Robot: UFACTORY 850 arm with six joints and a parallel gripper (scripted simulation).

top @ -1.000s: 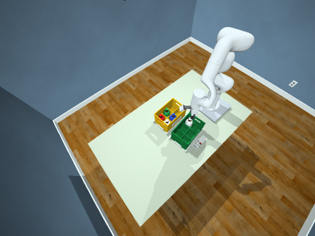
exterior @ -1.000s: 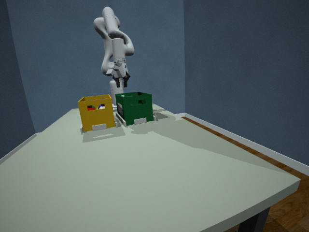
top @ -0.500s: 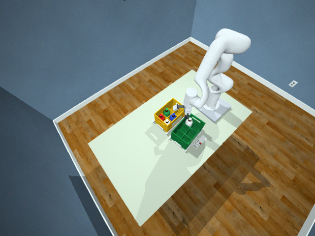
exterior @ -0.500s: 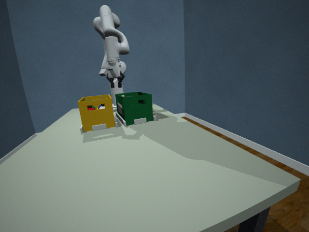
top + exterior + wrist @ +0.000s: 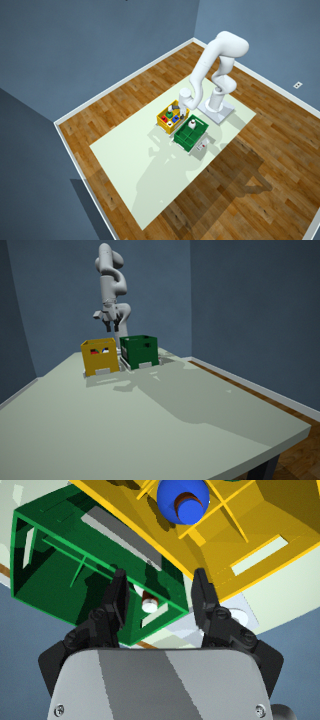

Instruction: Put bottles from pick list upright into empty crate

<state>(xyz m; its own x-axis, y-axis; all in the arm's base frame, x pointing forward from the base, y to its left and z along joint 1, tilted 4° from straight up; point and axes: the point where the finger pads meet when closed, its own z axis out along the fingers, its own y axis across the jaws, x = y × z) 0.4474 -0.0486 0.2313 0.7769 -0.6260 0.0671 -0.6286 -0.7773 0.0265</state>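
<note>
The red bottle lies 11 cm ahead of my hand, 12 cm to the right of it and 15 cm below it. The rest, counted from my hand: blue-label bottle: 1 cm ahead, 5 cm to the right, 15 cm below; then green bottle: 2 cm ahead, 14 cm to the right, 15 cm below; then yellow crate: 2 cm ahead, 9 cm to the right, 16 cm below.
</note>
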